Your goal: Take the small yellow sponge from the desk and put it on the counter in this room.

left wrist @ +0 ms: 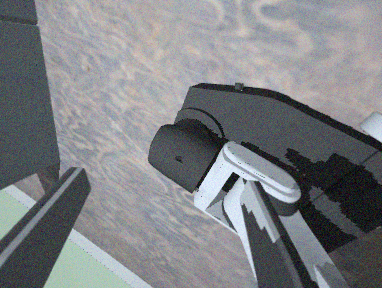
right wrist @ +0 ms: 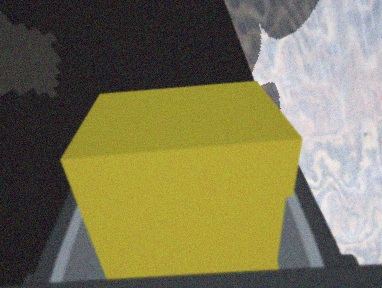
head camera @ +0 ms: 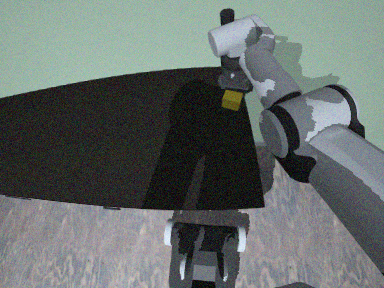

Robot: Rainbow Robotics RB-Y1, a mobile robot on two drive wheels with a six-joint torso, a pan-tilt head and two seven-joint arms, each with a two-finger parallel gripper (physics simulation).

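Where they show: left gripper, fingertip midpoint: (left wrist: 168, 183); right gripper, fingertip midpoint: (right wrist: 186, 149) (head camera: 234, 94); robot's base, origin of the base link: (head camera: 204, 233).
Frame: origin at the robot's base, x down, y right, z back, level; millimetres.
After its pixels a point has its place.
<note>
The small yellow sponge (head camera: 231, 101) @(x -955, y 59, z -521 mm) (right wrist: 182, 215) @(x -958, y 78, z -596 mm) is between the fingers of my right gripper (head camera: 233, 93) @(x -918, y 82, z -592 mm) (right wrist: 186, 149) @(x -918, y 82, z -592 mm), which is shut on it. In the head view they are over the right end of the dark counter top (head camera: 100, 135) @(x -912, y -425, z -390 mm) (right wrist: 150, 40) @(x -912, y 86, z -637 mm), near its slanting right edge. The gap between sponge and top cannot be judged. My left gripper (left wrist: 168, 183) @(x -595, y -221, z 395 mm) is open and empty, over the floor beside the robot's own base. The desk does not show in these views.
The robot's base (head camera: 205, 265) (left wrist: 300, 120) @(x -170, y -207, z 246 mm) stands at the near edge of the counter. Wood-patterned floor (head camera: 100, 235) @(x -2, y -924, z 151 mm) (left wrist: 110, 100) @(x -2, y 168, z 990 mm) (right wrist: 340, 100) @(x -2, y 608, z 16 mm) lies around it. A pale green wall (head camera: 100, 35) @(x -1110, y -463, z -749 mm) rises behind the counter. A dark grey panel (left wrist: 25, 100) @(x -131, y 380, z 1441 mm) is at the left of the left wrist view.
</note>
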